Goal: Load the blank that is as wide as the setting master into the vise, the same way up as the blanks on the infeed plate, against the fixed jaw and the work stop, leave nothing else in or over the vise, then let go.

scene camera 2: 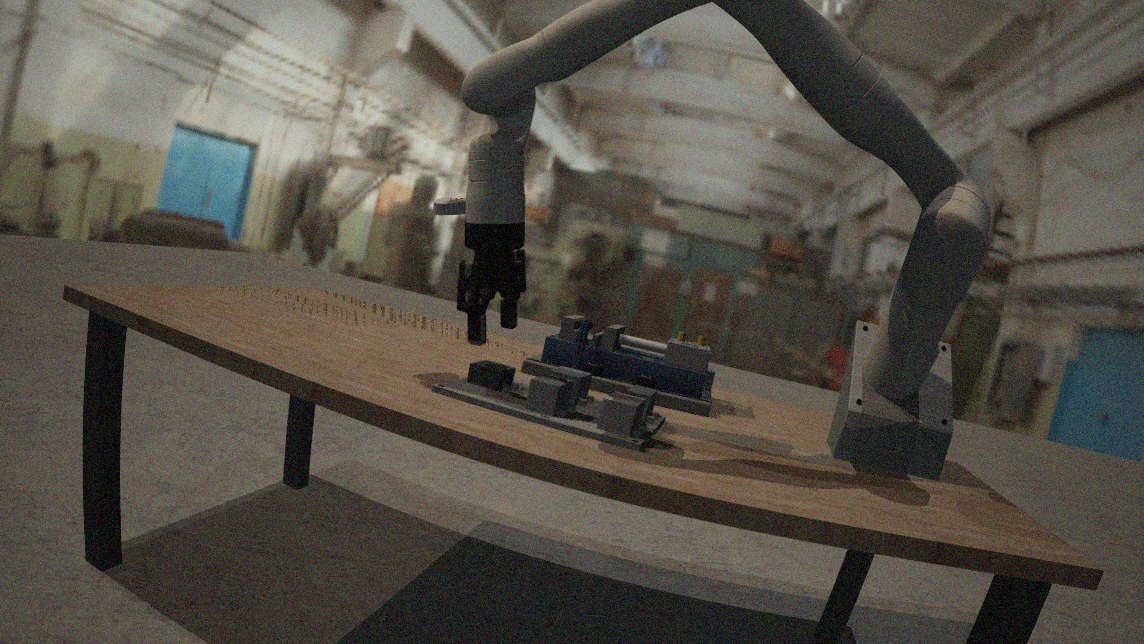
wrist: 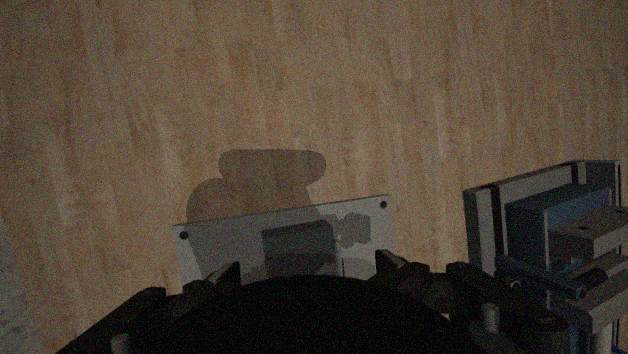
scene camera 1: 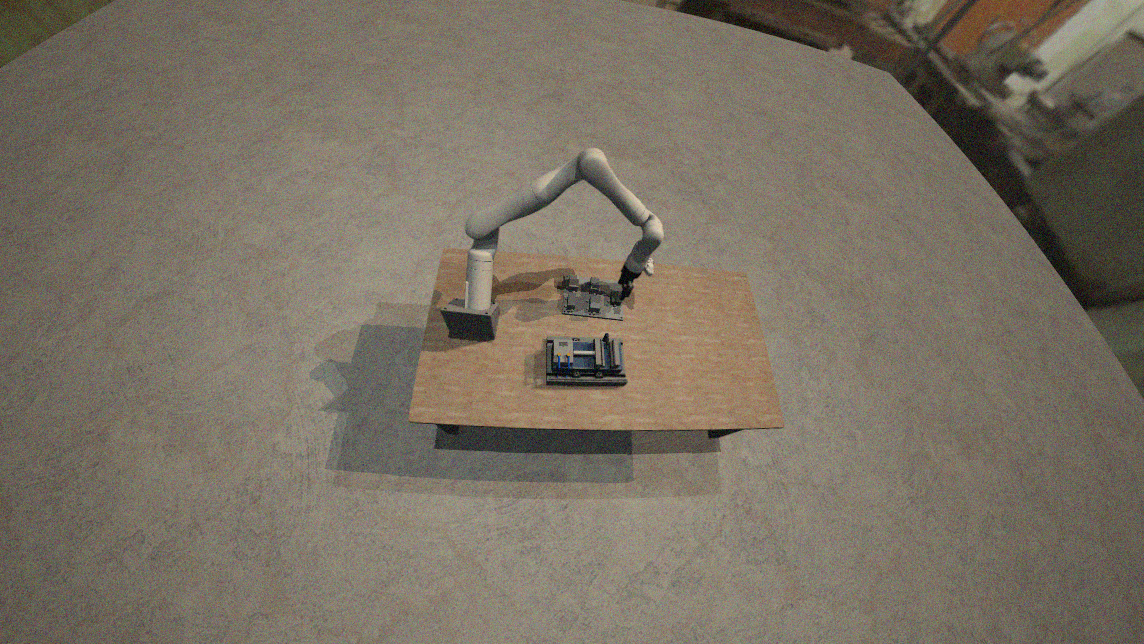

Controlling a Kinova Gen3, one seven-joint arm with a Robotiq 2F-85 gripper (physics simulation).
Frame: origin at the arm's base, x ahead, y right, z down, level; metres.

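Seen in the pictures: gripper, fingertip midpoint: (scene camera 2: 493, 335) (wrist: 308, 271) (scene camera 1: 620, 291); arm's base at its link origin: (scene camera 2: 889, 373) (scene camera 1: 477, 306).
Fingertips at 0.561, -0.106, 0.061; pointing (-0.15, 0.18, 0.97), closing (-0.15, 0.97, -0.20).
Note:
Offsets run from my fingertips to a thing's top centre, as dx, dy, dz. "spot": to the spot under its first point. Level surfaces: height alone.
My gripper (scene camera 1: 626, 296) (scene camera 2: 492, 334) (wrist: 308, 271) is open and empty, with its fingers above the far end of the infeed plate (scene camera 2: 456, 390) (wrist: 367, 255). A dark grey block @(-0.007, +0.001, +0.038) (scene camera 2: 489, 374) (wrist: 300, 245) sits on the plate below the fingers, showing between the fingertips in the wrist view. Other grey blocks stand on the plate, including one block (scene camera 1: 595, 303) (scene camera 2: 546, 396) near its middle and another block @(-0.184, -0.068, +0.027) (scene camera 2: 620, 416) at the arm-base end. I cannot tell which is the setting master. The blue vise @(-0.158, +0.276, -0.028) (scene camera 2: 616, 369) (wrist: 530, 220) stands beside the plate; its upright jaws (scene camera 1: 600, 352) (scene camera 2: 573, 328) show.
The vise's grey housing @(spot: -0.256, +0.255, -0.025) (scene camera 1: 562, 347) (scene camera 2: 686, 355) with yellow fittings is at the arm-base end, with a light rod @(-0.177, +0.270, -0.015) (scene camera 1: 584, 352) (scene camera 2: 642, 344) running from it. The arm's base (scene camera 1: 470, 319) (scene camera 2: 892, 432) stands at one end of the wooden table @(dz +0.071) (scene camera 1: 688, 344) (scene camera 2: 344, 360).

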